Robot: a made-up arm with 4 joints. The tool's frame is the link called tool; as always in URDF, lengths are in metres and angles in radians. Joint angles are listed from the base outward.
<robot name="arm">
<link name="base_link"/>
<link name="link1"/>
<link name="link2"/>
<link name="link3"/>
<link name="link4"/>
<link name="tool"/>
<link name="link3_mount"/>
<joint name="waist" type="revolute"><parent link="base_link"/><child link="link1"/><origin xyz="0 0 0.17" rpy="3.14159 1.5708 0"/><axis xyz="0 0 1"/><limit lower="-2.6" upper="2.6"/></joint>
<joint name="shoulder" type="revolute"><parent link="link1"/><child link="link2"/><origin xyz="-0.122 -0.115 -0.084" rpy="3.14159 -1.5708 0"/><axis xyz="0 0 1"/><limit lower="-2.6" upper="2.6"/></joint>
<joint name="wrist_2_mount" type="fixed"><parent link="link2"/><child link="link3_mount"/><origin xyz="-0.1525 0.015 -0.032"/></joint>
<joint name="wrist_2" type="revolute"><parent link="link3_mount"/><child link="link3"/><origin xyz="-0.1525 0.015 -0.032" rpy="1.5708 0 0"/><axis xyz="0 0 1"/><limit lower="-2.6" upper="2.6"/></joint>
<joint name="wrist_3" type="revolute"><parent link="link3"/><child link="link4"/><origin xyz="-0.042 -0.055 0.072" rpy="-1.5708 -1.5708 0"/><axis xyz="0 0 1"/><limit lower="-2.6" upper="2.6"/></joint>
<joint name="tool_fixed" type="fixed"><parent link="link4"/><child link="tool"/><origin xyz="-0.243 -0.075 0.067" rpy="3.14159 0 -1.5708"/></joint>
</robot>
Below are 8 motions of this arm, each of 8 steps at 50 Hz.
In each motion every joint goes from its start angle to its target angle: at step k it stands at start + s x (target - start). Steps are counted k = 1, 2, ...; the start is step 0. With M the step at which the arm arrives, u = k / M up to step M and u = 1 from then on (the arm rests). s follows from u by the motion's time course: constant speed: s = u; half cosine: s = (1 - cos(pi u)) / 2; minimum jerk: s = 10 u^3 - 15 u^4 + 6 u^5.
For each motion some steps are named. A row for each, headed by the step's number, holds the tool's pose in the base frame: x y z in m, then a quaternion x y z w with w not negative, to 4 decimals.
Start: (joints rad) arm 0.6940 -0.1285 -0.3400 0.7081
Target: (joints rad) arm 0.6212 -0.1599 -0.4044 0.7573
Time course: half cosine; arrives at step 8
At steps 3, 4, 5, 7, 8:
3: 0.6096 0.2708 0.0615 -0.3810 0.0601 -0.3215 0.8648
4: 0.6088 0.2711 0.0619 -0.3780 0.0665 -0.3238 0.8647
5: 0.6079 0.2714 0.0624 -0.3752 0.0730 -0.3261 0.8646
7: 0.6065 0.2719 0.0630 -0.3713 0.0821 -0.3291 0.8643
8: 0.6063 0.2719 0.0631 -0.3708 0.0834 -0.3295 0.8643

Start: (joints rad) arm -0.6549 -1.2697 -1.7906 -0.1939
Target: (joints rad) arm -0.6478 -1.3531 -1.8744 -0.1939
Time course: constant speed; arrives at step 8
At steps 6, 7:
6: -0.0561 0.2689 0.5291 -0.2700 0.5059 0.6083 0.5488
7: -0.0596 0.2674 0.5278 -0.2768 0.5068 0.6075 0.5454

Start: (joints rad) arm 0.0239 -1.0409 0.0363 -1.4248
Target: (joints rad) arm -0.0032 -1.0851 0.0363 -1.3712
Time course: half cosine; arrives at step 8
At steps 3, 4, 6, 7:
3: 0.0811 0.2571 0.3333 -0.0058 -0.0105 0.9429 0.3328
4: 0.0785 0.2583 0.3346 -0.0048 -0.0130 0.9426 0.3337
6: 0.0736 0.2606 0.3372 -0.0028 -0.0176 0.9420 0.3353
7: 0.0721 0.2613 0.3380 -0.0023 -0.0190 0.9418 0.3358

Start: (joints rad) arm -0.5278 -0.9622 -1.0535 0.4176
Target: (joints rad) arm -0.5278 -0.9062 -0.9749 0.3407
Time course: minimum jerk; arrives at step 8
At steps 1, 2, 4, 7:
1: 0.1890 0.4562 0.4344 -0.0909 0.3136 0.3258 0.8873
2: 0.1905 0.4558 0.4362 -0.0865 0.3128 0.3269 0.8876
4: 0.1971 0.4540 0.4445 -0.0669 0.3089 0.3315 0.8889
7: 0.2053 0.4510 0.4543 -0.0434 0.3030 0.3370 0.8904

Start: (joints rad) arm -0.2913 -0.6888 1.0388 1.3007
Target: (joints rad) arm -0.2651 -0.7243 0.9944 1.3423
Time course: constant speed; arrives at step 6
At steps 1, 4, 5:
1: 0.4759 0.2367 0.6923 0.5296 -0.2257 -0.2978 0.7615
4: 0.4787 0.2508 0.6871 0.5221 -0.2143 -0.2974 0.7701
5: 0.4796 0.2555 0.6853 0.5194 -0.2105 -0.2973 0.7730

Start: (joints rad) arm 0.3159 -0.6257 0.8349 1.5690
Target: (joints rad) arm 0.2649 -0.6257 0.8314 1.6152
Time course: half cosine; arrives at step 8
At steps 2, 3, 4, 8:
2: 0.5626 0.4181 0.4448 0.2321 -0.2456 -0.3850 0.8588
3: 0.5634 0.4141 0.4483 0.2363 -0.2430 -0.3893 0.8565
4: 0.5644 0.4094 0.4522 0.2412 -0.2399 -0.3943 0.8537
8: 0.5669 0.3967 0.4622 0.2540 -0.2316 -0.4074 0.8461

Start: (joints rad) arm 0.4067 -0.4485 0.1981 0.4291
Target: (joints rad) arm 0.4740 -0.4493 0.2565 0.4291
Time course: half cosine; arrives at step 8
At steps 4, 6, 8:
4: 0.4826 0.5207 0.1700 -0.1699 -0.0980 0.0320 0.9800
6: 0.4818 0.5222 0.1615 -0.1771 -0.1066 0.0354 0.9778
8: 0.4814 0.5228 0.1580 -0.1800 -0.1102 0.0369 0.9768

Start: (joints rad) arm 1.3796 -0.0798 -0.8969 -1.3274
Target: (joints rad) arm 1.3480 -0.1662 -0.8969 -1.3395
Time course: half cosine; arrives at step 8
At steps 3, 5, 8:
3: 0.2592 0.3543 0.0148 -0.2360 0.6502 0.2351 0.6829
5: 0.2553 0.3576 0.0147 -0.2287 0.6594 0.2467 0.6723
8: 0.2521 0.3603 0.0147 -0.2229 0.6667 0.2560 0.6636

